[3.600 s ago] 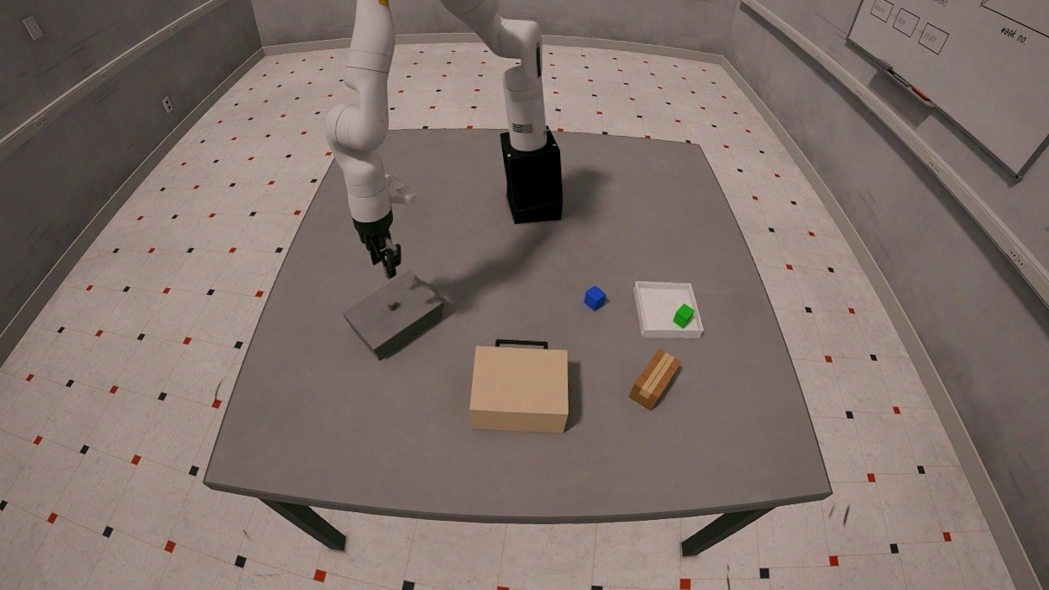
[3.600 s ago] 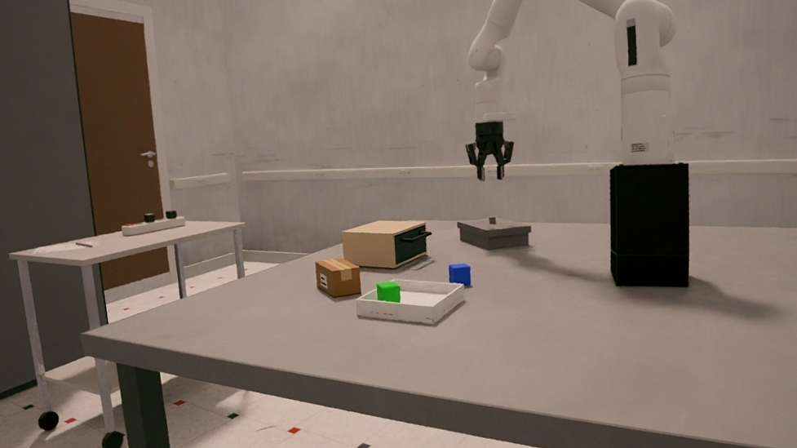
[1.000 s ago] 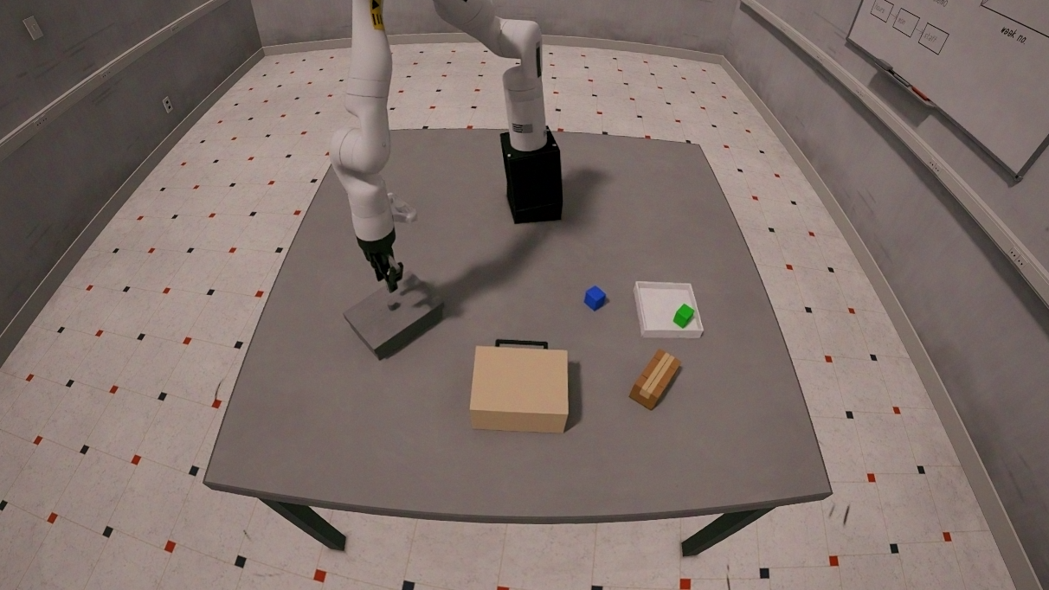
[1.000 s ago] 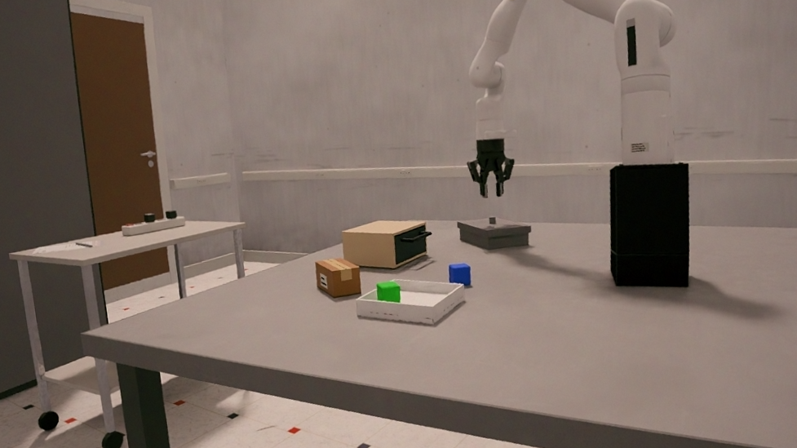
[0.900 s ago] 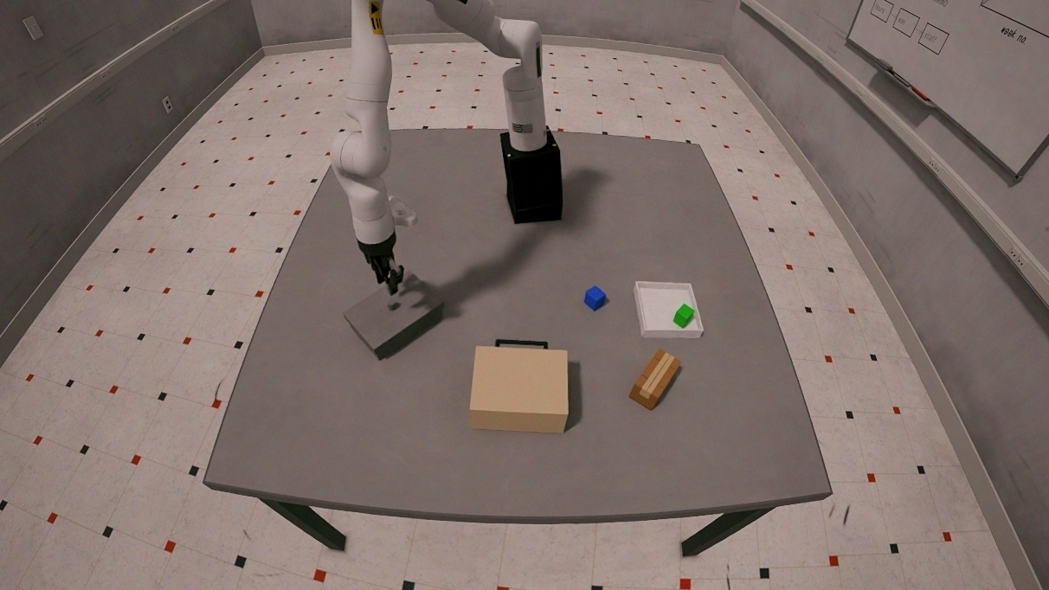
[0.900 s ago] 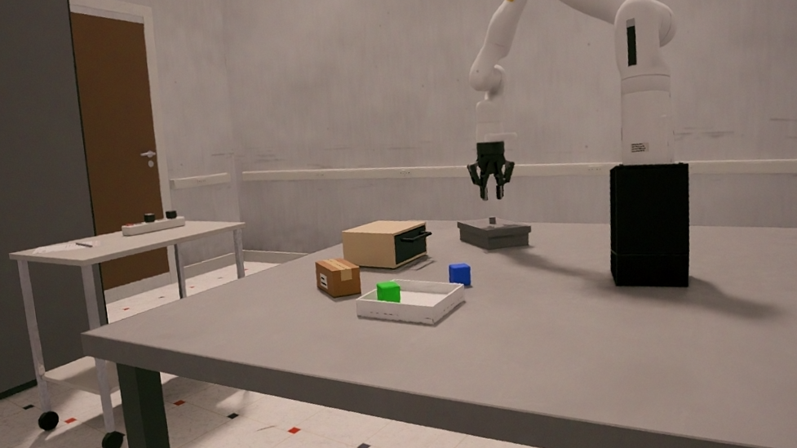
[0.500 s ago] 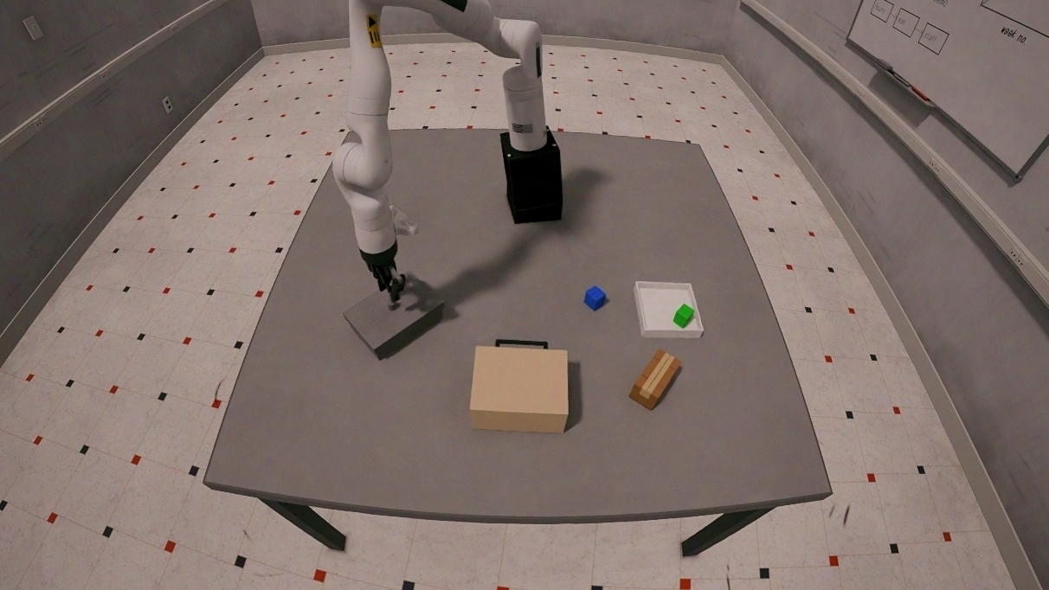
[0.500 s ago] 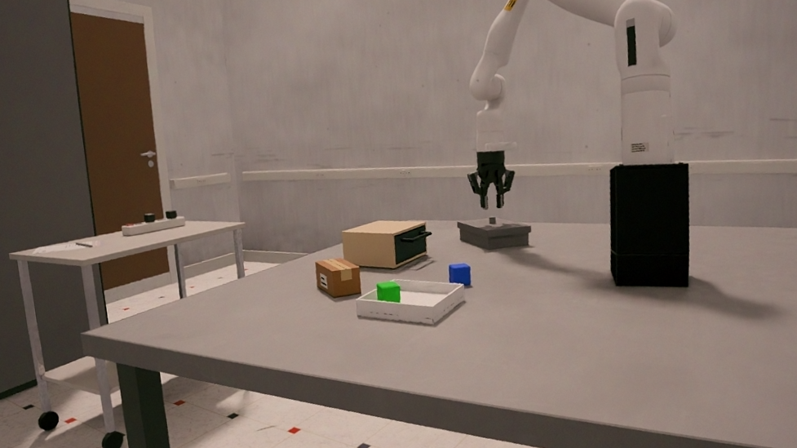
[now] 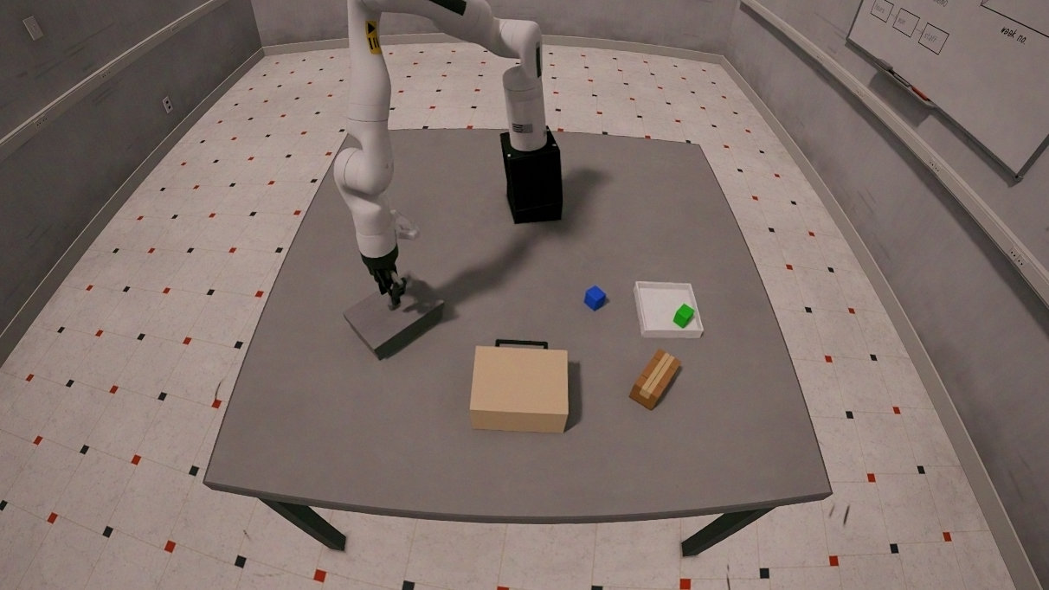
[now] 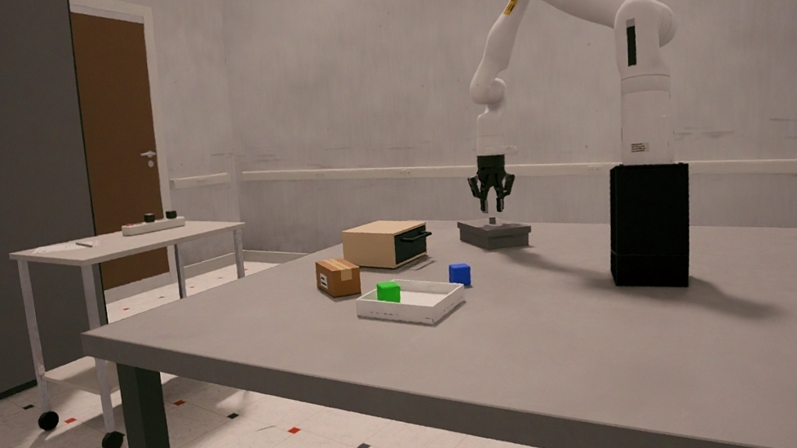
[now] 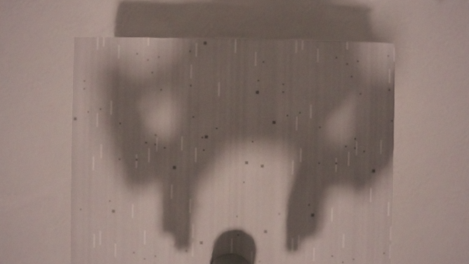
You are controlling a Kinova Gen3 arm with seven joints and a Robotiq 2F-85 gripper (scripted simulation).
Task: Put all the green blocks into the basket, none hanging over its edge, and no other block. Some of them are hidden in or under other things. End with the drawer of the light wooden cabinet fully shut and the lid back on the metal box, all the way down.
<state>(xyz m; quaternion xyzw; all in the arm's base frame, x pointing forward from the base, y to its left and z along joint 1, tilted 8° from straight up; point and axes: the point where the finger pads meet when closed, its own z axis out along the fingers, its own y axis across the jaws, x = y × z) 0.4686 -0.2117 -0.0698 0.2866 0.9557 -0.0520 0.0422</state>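
My gripper is now 5 cm above the lid. Also, from my hand: light wooden cabinet (31 cm to the left, 12 cm ahead, 6 cm below); then metal box (8 cm below); then drawer (31 cm to the left, 11 cm ahead, 6 cm below).
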